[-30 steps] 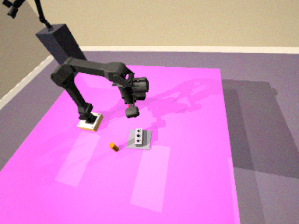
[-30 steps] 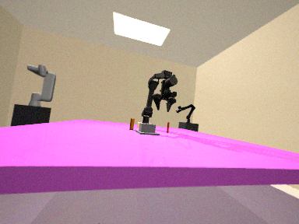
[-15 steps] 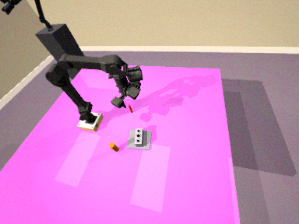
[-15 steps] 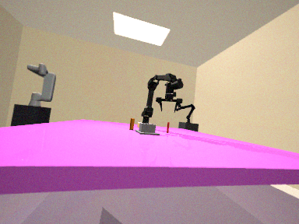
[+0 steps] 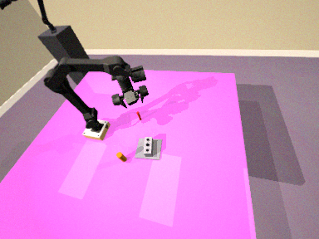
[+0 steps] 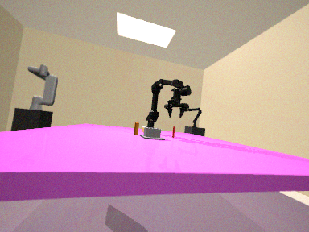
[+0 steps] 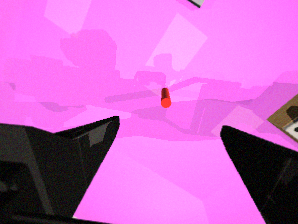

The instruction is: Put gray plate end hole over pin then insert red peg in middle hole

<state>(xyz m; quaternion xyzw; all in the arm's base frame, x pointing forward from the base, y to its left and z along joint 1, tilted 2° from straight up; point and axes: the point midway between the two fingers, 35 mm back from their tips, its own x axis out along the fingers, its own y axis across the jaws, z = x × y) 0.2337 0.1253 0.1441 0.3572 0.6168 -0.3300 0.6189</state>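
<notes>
My gripper tip is 110 mm above the red peg. From my gripper tip the other things lie so: gray plate: 120 mm ahead, 180 mm to the right, 100 mm below; gray base: 110 mm ahead, 170 mm to the right, 140 mm below; orange cylinder: 10 mm behind, 270 mm to the right, 110 mm below.
</notes>
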